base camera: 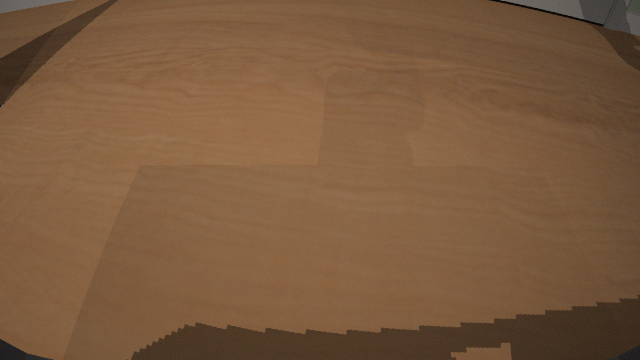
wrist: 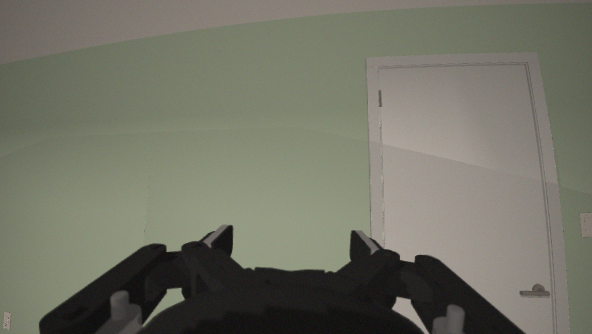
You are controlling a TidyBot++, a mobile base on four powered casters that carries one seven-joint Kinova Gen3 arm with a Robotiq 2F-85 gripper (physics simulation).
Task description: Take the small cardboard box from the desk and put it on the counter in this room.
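My gripper [wrist: 291, 241] is open in the wrist view, its two dark fingers wide apart at the lower middle. Between and beyond the fingertips shows a green wall. The small cardboard box, the desk and the counter do not show in either view.
A wood-grain floor [base camera: 225, 115] fills most of the base camera view, with shadows across it. A pale object with a dark lower edge [base camera: 560, 9] stands at the top right. In the wrist view a white door [wrist: 455, 150] with a handle [wrist: 535, 293] is set in the green wall [wrist: 250, 180].
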